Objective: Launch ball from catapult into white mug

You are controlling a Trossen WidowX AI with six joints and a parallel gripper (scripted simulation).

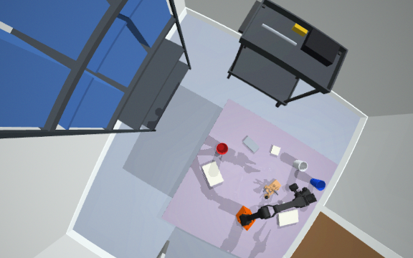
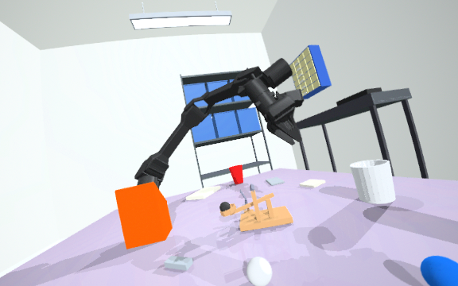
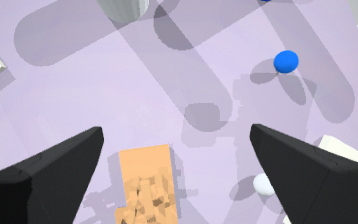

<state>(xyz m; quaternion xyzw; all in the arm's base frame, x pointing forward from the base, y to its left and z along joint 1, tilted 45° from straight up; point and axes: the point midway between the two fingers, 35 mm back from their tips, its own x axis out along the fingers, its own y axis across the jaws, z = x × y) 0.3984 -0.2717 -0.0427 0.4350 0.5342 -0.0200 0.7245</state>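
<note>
The dark ball is 20 cm behind my gripper tip, 13 cm to the left of it and 14 cm below it. Round my gripper tip: white ball 20 cm behind, 9 cm to the right, 18 cm below; white mug 20 cm ahead, 4 cm to the right, 17 cm below; wooden catapult 13 cm behind, 12 cm to the left, 15 cm below.
</note>
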